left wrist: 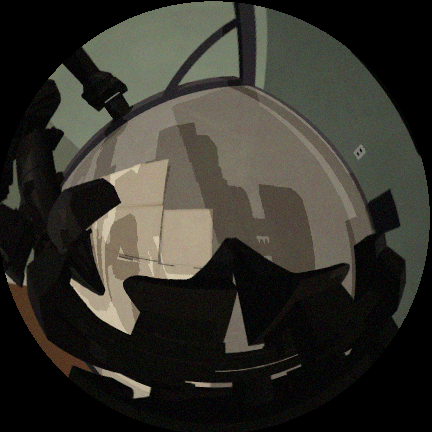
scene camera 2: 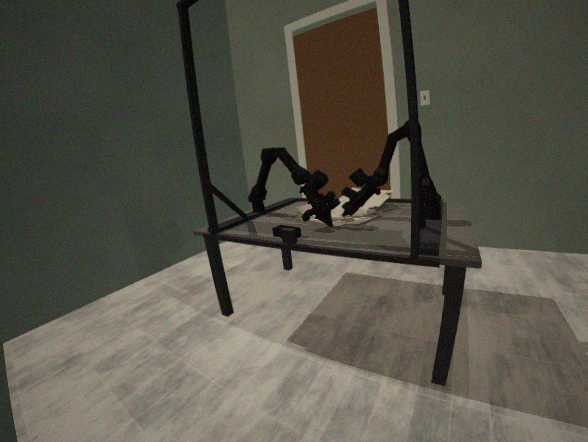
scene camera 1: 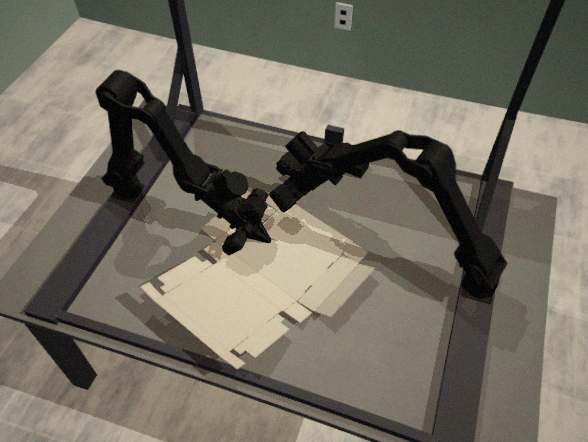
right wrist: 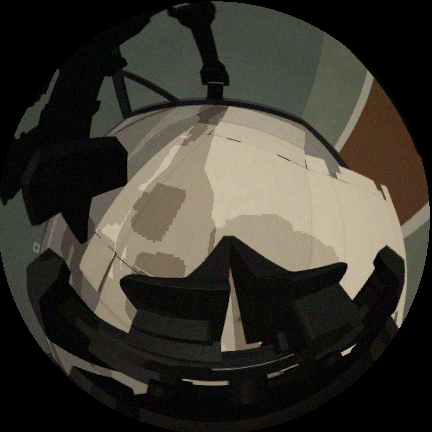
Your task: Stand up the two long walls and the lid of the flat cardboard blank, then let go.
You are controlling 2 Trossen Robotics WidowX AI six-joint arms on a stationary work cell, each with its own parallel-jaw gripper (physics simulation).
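Pixels of known places: left gripper, between the fingertips: (left wrist: 229,242) (scene camera 2: 331,226) (right wrist: 83,241); right gripper, between the fingertips: (left wrist: 102,292) (scene camera 2: 342,215) (scene camera 1: 270,241) (right wrist: 227,240); left arm's base, origin of its link: (scene camera 2: 258,211) (scene camera 1: 478,288) (right wrist: 214,98); right arm's base, origin of its link: (left wrist: 122,114) (scene camera 2: 432,217) (scene camera 1: 128,191).
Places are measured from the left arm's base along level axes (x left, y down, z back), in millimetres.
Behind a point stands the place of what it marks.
The pale cardboard blank (scene camera 1: 215,295) {x 228, y -23, z -558 mm} (scene camera 2: 375,202) {x 181, y -19, z -627 mm} (left wrist: 187,235) {x -113, y 16, z -540 mm} (right wrist: 260,175) {x 65, y 18, z -426 mm} lies spread out on the table, its long walls and lid unfolded. Its near panels in scene camera 1 cast shadows along their edges. My left gripper (scene camera 2: 330,225) {x -144, y 17, z -523 mm} (left wrist: 229,242) {x -144, y 17, z -523 mm} is shut, its tips beside the blank's edge in the left wrist view; I see no cardboard between them. The arm hides these tips in scene camera 1. My right gripper (scene camera 1: 269,241) {x 22, y 15, z -506 mm} (scene camera 2: 345,213) {x 22, y 15, z -506 mm} (right wrist: 227,240) {x 22, y 15, z -506 mm} is shut and empty, over the blank's inner panels. Its fingers hide part of the blank in the right wrist view.
The table's dark frame (scene camera 1: 250,382) (scene camera 2: 360,256) runs round the work surface, with upright posts (scene camera 1: 186,60) {x -341, y -184, z -878 mm} (scene camera 2: 196,115) {x -363, y -518, z -40 mm} at its corners. A small black box (scene camera 1: 334,134) {x -358, y -27, z -454 mm} (scene camera 2: 286,232) {x -381, y -28, z -457 mm} sits at the frame's edge. The two wrists are close together above the blank.
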